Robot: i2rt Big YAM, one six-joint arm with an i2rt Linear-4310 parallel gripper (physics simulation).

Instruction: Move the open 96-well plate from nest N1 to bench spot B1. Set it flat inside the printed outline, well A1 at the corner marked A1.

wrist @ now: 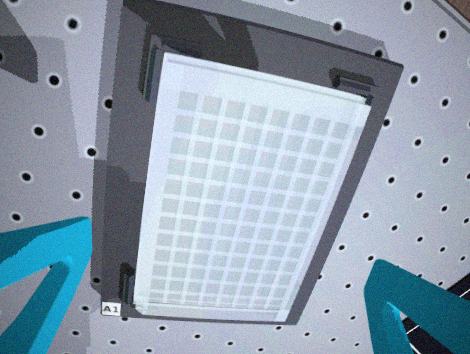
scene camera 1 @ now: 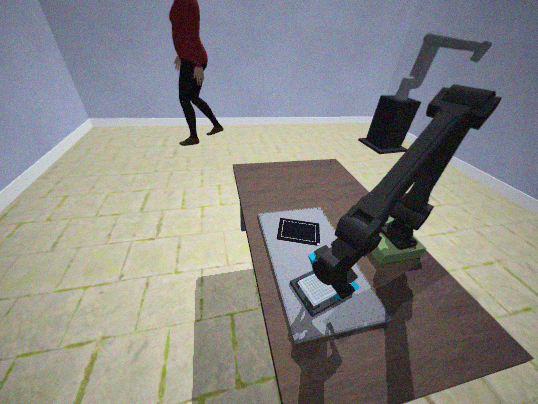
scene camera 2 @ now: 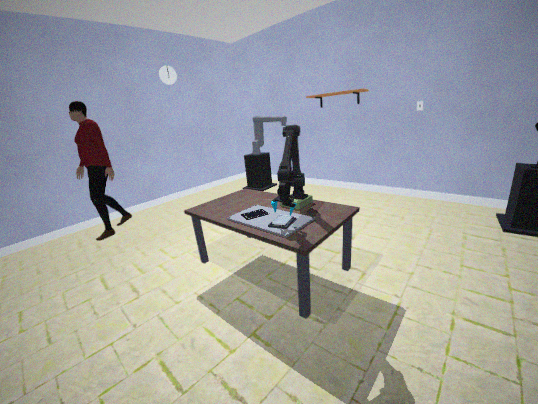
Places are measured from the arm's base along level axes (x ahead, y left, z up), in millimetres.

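Where they show: gripper, fingertip midpoint: [wrist: 231, 256] [scene camera 2: 282, 213]; arm's base, link origin: [scene camera 1: 396, 236] [scene camera 2: 298, 197].
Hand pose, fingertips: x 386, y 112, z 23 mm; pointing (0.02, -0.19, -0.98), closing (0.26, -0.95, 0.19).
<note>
Things, the pixels of their top centre, and the offset from my fingertips. "*": a spot on its surface instead. Level surfaces: height alone.
- white 96-well plate, top centre: [wrist: 239, 223] [scene camera 1: 322, 283] [scene camera 2: 282, 218] dy -13, dx -8, dz -37 mm
- dark nest N1, top centre: [wrist: 237, 213] [scene camera 1: 321, 285] [scene camera 2: 282, 219] dy -13, dx -8, dz -45 mm
- nest's A1 label, surface spot: [wrist: 111, 309] * dy +27, dx -93, dz -51 mm
- black pad, surface spot: [scene camera 1: 299, 231] [scene camera 2: 255, 214] * dy -264, dx -44, dz -61 mm
- grey perforated board, surface spot: [scene camera 1: 280, 265] * dy -129, dx +88, dz -63 mm
- brown table, surface height: dz -76 mm
The white 96-well plate [scene camera 1: 314, 291] [scene camera 2: 283, 220] [wrist: 240, 200] sits in the dark nest N1 [scene camera 1: 305, 300] [wrist: 117, 225]. In the wrist view, the nest's A1 label [wrist: 111, 309] is at the lower left, beside a plate corner. My gripper [scene camera 1: 334, 271] [scene camera 2: 283, 209] [wrist: 231, 256] is open and empty above the plate, its cyan fingers spread wider than the plate's short side. Bench spot B1 is a black pad [scene camera 1: 299, 231] [scene camera 2: 254, 214] with a white printed outline. A small white mark shows at one corner in scene camera 1; its lettering is unreadable. Part of B1 shows at the wrist view's lower right.
Nest and pad share a grey perforated board [scene camera 1: 280, 265] on the brown table [scene camera 1: 280, 187] [scene camera 2: 220, 207]. The arm's green base block [scene camera 1: 400, 256] [scene camera 2: 303, 202] is beside the board. A person [scene camera 1: 189, 65] [scene camera 2: 93, 145] and another arm on a black pedestal [scene camera 1: 392, 120] [scene camera 2: 258, 170] are beyond the table.
</note>
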